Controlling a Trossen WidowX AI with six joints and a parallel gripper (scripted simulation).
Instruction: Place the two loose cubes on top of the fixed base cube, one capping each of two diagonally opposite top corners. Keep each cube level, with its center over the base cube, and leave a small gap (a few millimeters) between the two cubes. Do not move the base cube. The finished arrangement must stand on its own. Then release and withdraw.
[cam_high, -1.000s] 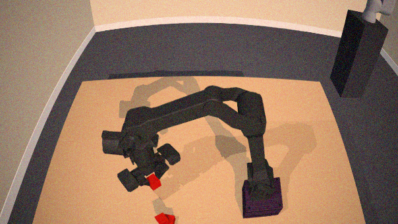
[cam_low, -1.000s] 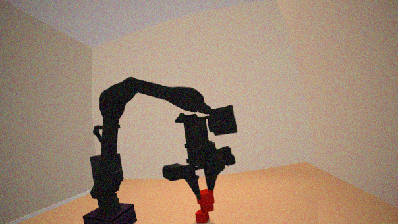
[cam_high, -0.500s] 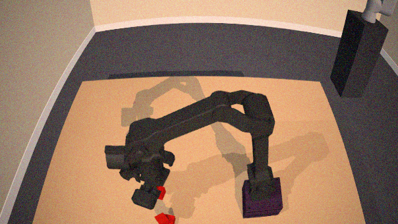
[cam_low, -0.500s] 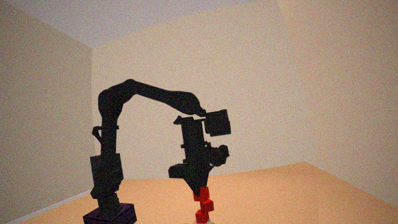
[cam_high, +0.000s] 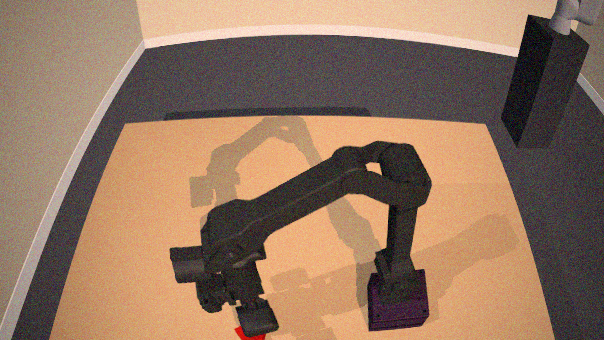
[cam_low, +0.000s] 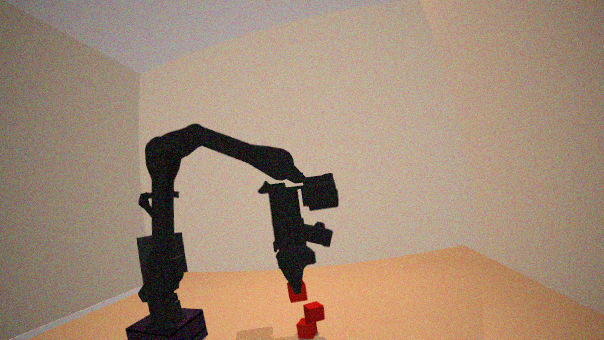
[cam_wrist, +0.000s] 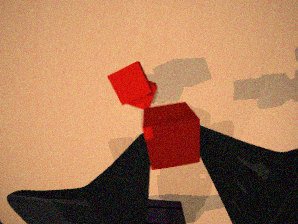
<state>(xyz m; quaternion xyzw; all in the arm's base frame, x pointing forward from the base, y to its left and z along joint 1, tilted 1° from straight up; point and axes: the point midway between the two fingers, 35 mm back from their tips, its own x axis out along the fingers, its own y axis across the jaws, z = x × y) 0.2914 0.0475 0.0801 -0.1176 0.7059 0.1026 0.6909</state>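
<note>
My gripper tip is now 70 mm above the red cube, 40 mm to the right of it and 20 mm short of it.
</note>
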